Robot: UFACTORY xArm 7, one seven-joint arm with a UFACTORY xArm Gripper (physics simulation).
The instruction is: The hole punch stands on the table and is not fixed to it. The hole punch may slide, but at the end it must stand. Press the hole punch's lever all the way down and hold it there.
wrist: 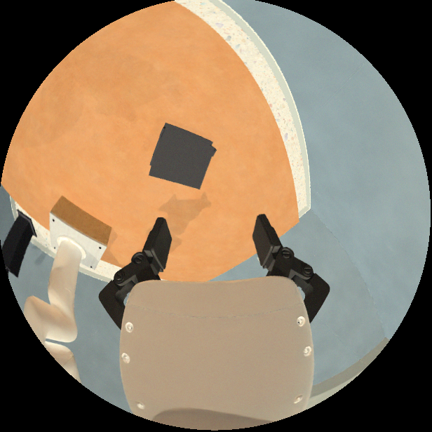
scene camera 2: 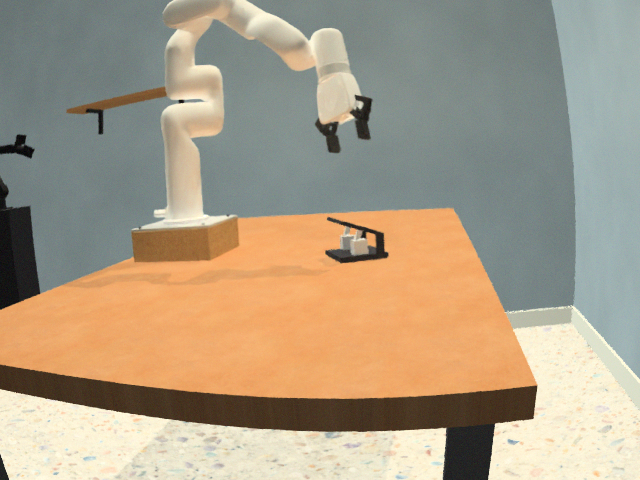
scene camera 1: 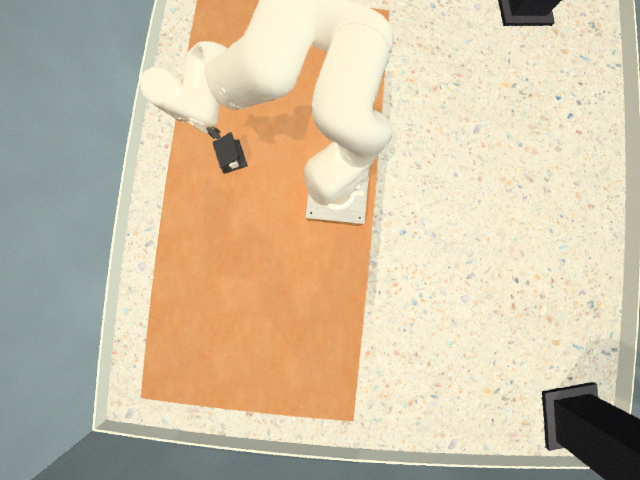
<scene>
In view: the gripper (scene camera 2: pixel 349 145) and a black hole punch (scene camera 2: pixel 350 250).
The black hole punch shows as well in scene camera 1 (scene camera 1: pixel 240 163).
</scene>
